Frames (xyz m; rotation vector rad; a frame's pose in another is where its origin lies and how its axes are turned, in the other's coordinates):
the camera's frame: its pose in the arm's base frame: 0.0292 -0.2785 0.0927 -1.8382 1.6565 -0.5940
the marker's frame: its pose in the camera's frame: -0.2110 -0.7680 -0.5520 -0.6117 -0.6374 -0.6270
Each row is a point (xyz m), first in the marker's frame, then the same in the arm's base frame.
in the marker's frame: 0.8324 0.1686 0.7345
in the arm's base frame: 0.6714 -0.3780 0.0562
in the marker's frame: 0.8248 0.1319 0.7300
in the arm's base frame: 0.6879 -0.3480 0.0720
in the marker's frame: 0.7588 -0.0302 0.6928
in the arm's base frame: 0.7372 -0.2052 0.1680
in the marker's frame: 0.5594 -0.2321 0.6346
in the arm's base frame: 0.7069 0.0295 0.3349
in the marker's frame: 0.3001 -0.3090 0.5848
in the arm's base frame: 0.5531 0.2044 0.4811
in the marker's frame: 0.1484 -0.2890 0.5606
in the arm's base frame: 0.4234 0.2595 0.5456
